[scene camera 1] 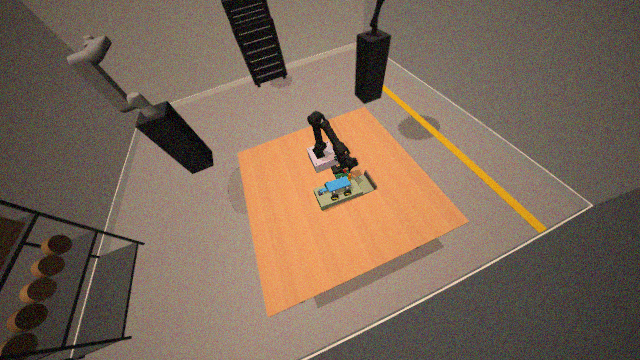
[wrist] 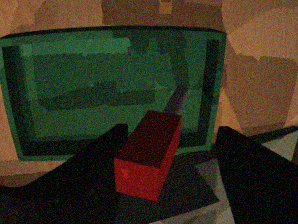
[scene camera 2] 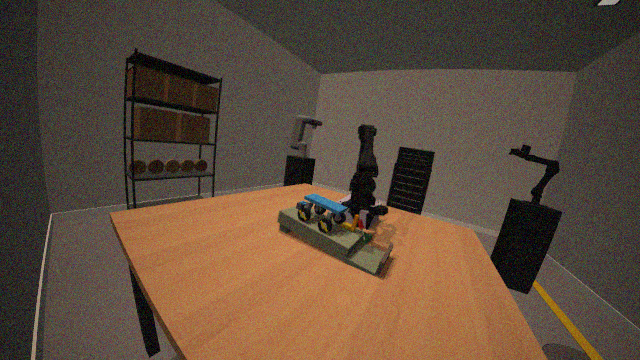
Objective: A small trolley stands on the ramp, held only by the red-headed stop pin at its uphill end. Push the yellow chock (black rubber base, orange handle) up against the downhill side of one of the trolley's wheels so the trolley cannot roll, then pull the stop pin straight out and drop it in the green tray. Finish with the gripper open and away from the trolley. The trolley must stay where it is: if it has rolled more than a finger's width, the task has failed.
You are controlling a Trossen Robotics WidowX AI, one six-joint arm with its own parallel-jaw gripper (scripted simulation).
Path:
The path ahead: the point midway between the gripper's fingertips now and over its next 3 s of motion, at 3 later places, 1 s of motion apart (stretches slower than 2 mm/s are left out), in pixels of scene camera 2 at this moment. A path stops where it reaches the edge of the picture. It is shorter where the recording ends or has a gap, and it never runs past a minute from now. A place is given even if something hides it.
The gripper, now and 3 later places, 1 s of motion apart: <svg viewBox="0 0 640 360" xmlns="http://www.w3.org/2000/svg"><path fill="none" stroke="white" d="M362 228L357 228L354 230L356 220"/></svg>

